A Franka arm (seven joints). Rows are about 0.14 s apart.
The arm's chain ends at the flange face. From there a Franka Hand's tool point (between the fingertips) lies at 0.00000 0.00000 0.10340 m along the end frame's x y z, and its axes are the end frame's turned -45 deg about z.
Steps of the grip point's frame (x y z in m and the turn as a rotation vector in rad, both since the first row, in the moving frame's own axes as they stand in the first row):
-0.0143 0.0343 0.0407 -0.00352 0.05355 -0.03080
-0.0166 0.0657 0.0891 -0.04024 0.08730 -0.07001
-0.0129 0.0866 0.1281 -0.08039 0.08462 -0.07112
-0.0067 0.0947 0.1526 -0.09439 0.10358 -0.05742
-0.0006 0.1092 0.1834 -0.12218 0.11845 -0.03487
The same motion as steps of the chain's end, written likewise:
0.0100 0.0381 0.0408 0.03538 0.04035 -0.03080
0.0255 0.0620 0.0896 0.03328 0.09018 -0.07001
0.0401 0.0711 0.1288 0.00299 0.11668 -0.07112
0.0478 0.0728 0.1536 0.00650 0.13999 -0.05742
0.0593 0.0777 0.1849 -0.00264 0.17015 -0.03487

